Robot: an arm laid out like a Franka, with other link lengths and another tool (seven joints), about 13 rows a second.
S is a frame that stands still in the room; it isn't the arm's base.
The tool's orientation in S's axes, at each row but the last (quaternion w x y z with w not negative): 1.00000, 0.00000, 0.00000, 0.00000; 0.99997, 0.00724, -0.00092, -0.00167; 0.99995, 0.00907, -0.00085, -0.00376; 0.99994, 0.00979, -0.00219, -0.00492; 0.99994, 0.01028, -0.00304, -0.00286; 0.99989, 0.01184, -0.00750, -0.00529; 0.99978, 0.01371, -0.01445, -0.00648
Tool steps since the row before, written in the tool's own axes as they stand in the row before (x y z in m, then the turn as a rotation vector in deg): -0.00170, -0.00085, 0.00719, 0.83, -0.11, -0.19; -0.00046, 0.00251, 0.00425, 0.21, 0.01, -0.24; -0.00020, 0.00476, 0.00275, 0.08, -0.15, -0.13; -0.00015, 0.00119, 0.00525, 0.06, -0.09, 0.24; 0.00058, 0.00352, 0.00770, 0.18, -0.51, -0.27; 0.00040, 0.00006, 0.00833, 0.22, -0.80, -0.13; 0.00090, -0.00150, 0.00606, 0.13, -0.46, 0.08
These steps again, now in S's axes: -0.00170, -0.00085, 0.00719, 0.83, -0.11, -0.19; -0.00046, 0.00245, 0.00429, 0.21, 0.01, -0.24; -0.00017, 0.00471, 0.00284, 0.08, -0.15, -0.13; -0.00016, 0.00109, 0.00527, 0.06, -0.10, 0.24; 0.00055, 0.00336, 0.00777, 0.18, -0.51, -0.28; 0.00027, -0.00014, 0.00833, 0.21, -0.80, -0.15; 0.00070, -0.00168, 0.00604, 0.12, -0.46, 0.07
